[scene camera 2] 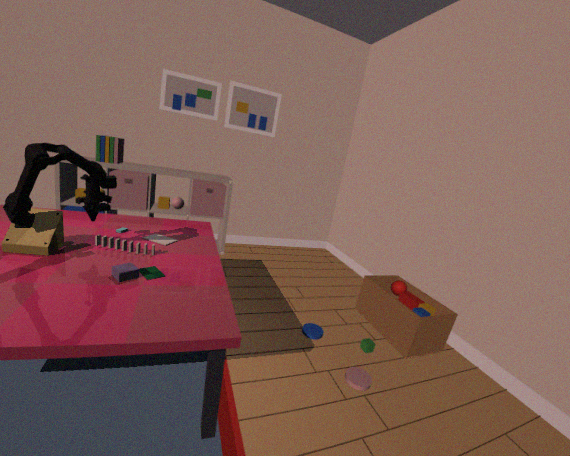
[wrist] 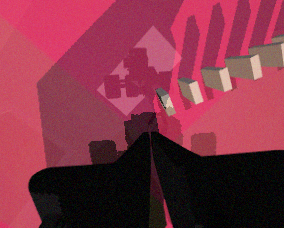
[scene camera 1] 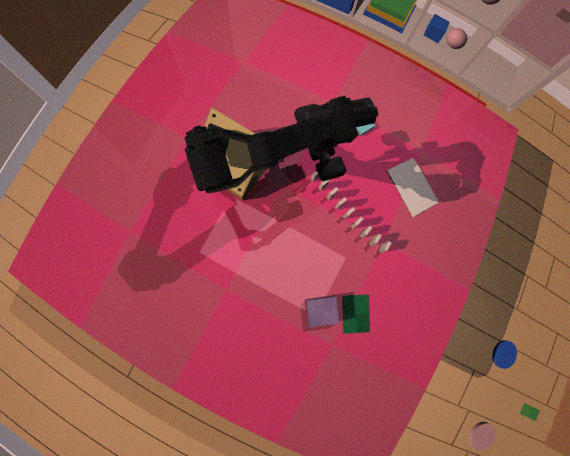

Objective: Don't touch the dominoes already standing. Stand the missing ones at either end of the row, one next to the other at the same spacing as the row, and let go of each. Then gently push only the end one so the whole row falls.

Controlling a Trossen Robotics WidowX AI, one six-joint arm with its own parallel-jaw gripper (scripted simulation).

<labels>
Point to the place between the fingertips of the gripper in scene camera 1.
314,154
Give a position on a grey sheet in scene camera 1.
417,194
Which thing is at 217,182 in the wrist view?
The gripper.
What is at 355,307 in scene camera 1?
A green flat piece.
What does the gripper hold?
Nothing.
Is the gripper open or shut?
Shut.
</labels>
